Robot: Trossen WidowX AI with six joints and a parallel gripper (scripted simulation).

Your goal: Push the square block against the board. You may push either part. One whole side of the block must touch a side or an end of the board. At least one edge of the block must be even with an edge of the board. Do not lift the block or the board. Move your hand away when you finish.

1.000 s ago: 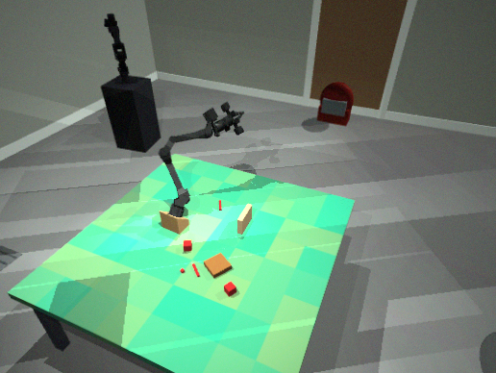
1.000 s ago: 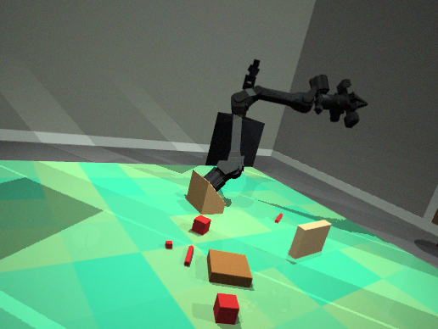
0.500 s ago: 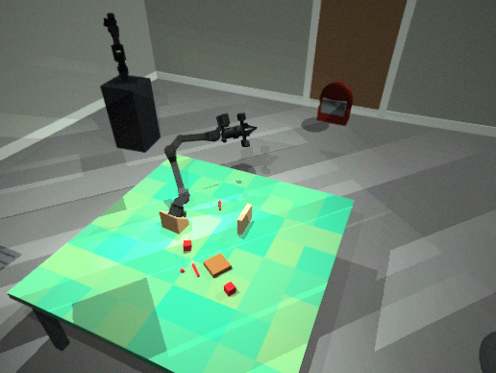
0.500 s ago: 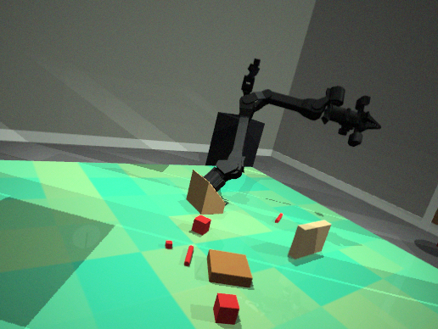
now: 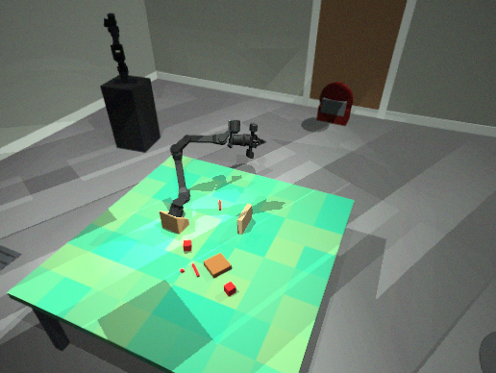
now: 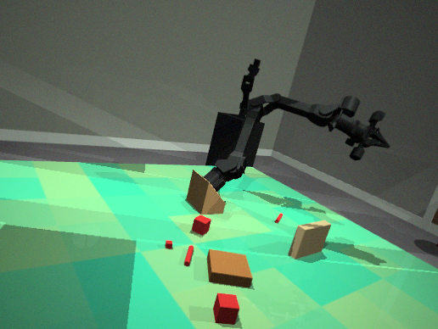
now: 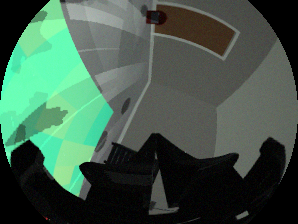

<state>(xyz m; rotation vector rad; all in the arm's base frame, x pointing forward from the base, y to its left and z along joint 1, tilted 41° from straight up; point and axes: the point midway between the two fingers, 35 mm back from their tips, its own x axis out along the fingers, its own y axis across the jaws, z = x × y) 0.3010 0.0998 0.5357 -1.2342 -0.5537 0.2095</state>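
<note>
The board lies 3 cm behind my gripper tip, 31 cm to the right of it and 32 cm below it. The rest, counted from my gripper tip: square block (7 cm behind, 63 cm to the right, 35 cm below); small red piece (22 cm behind, 71 cm to the right, 36 cm below).
</note>
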